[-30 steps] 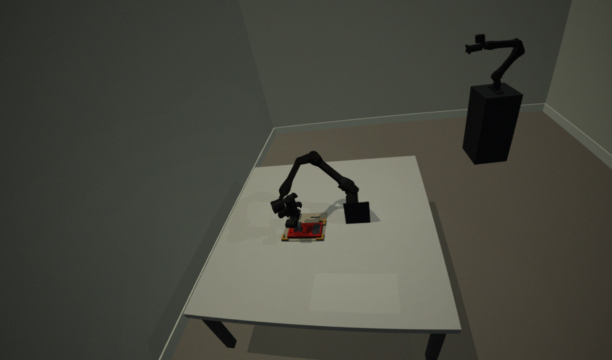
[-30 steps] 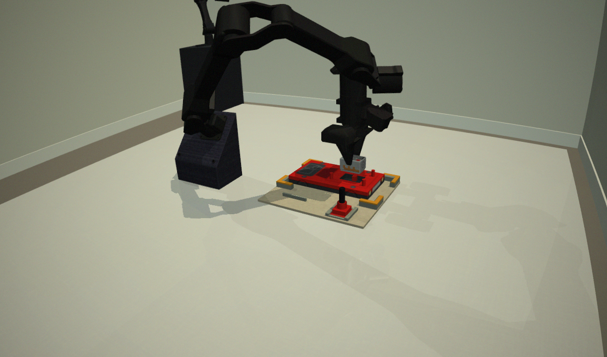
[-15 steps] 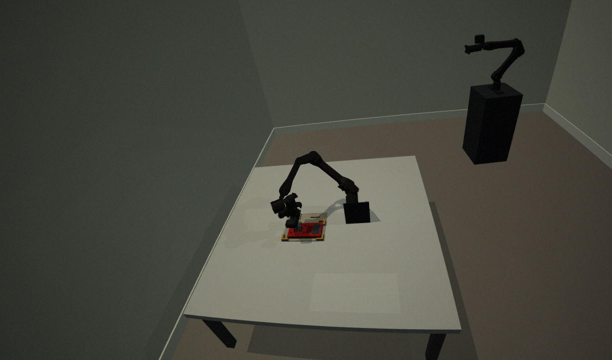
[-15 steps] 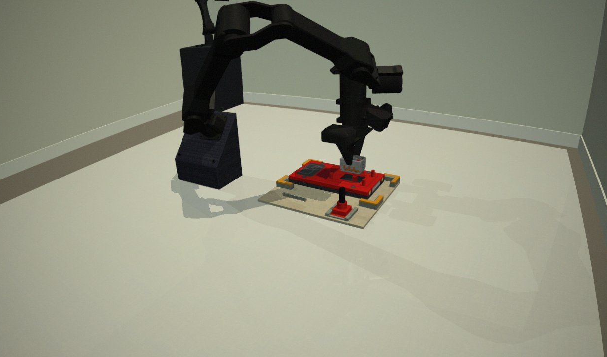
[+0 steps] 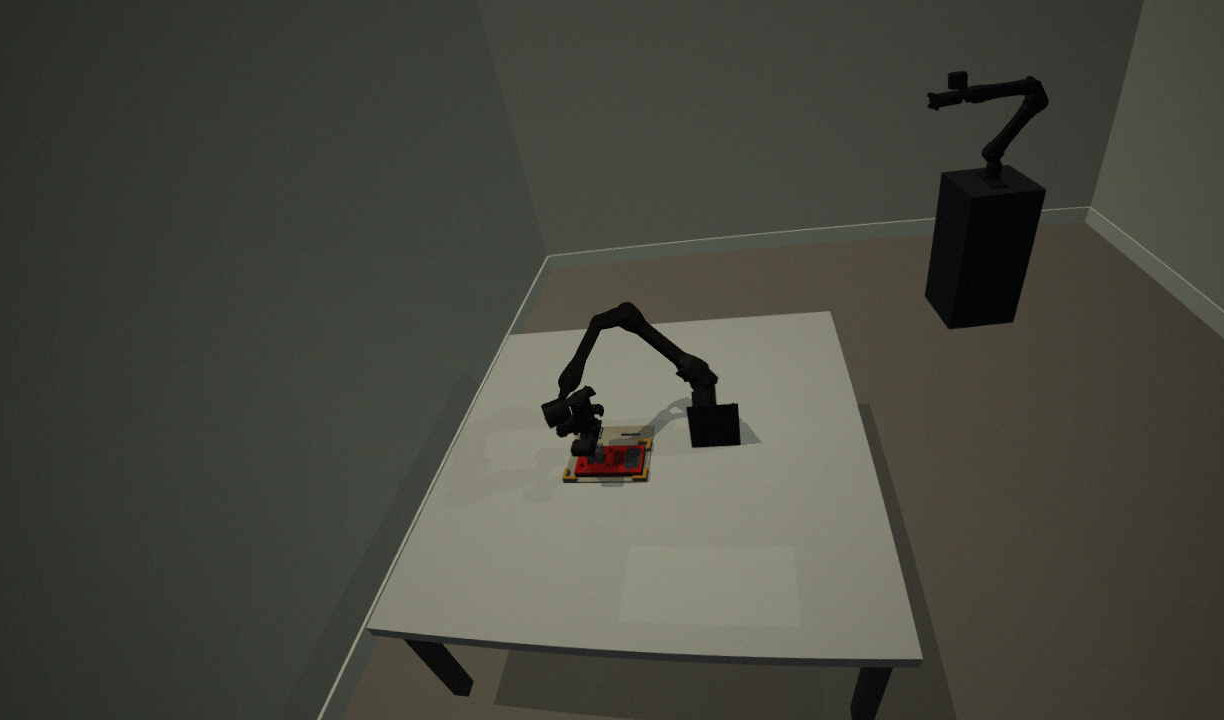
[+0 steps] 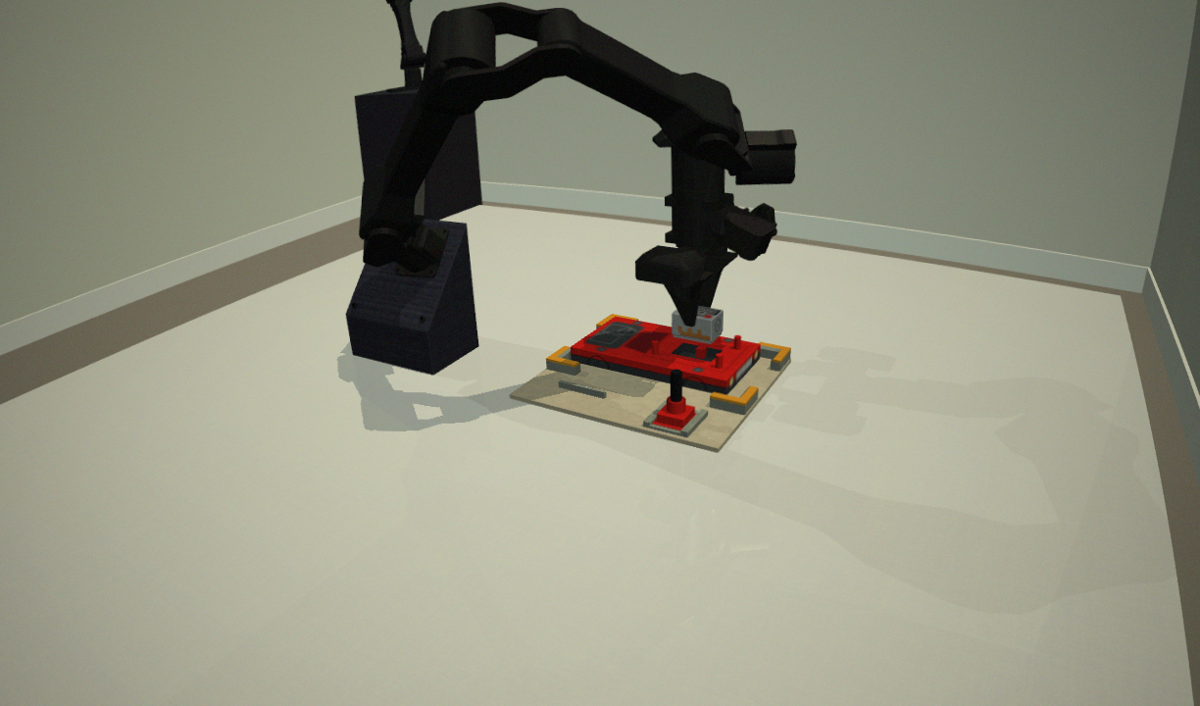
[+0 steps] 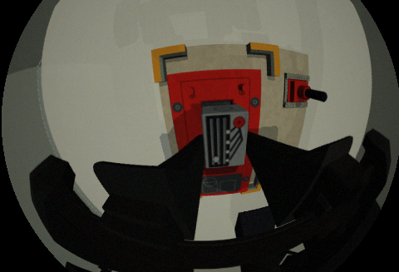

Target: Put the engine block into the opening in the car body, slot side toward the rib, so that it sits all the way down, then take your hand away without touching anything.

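The black peg lies 130 mm to the right of my gripper tip, 30 mm below it and 20 mm ahead of it. The rest, counted from my gripper tip: engine block 10 mm below.
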